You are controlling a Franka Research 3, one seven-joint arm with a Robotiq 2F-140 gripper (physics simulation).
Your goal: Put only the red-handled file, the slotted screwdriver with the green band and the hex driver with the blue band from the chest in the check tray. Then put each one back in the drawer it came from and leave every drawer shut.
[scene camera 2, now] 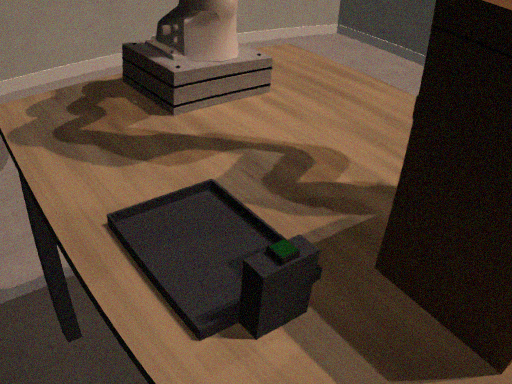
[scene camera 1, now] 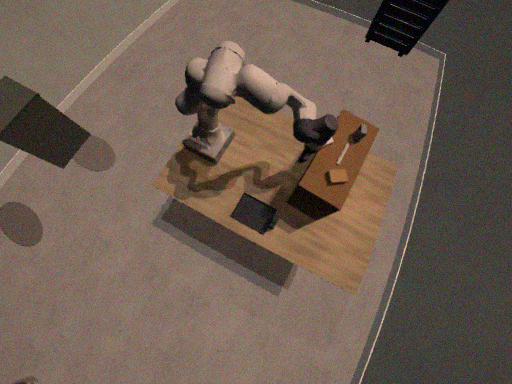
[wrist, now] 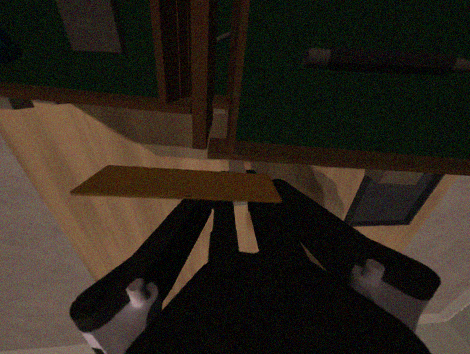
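My gripper is shut with nothing between the fingers. It sits low against the front side of the brown chest. In the wrist view the fingertips reach under a flat brown panel, and beyond it are brown frames around dark green lining. A dark tool with a grey end lies on the green at the upper right; I cannot tell which tool it is. The dark check tray lies on the wooden floor panel and holds nothing.
A dark box with a green button stands at the tray's corner. On the chest top lie a small grey block, a white stick and a brown square. The arm's base stands at the far left.
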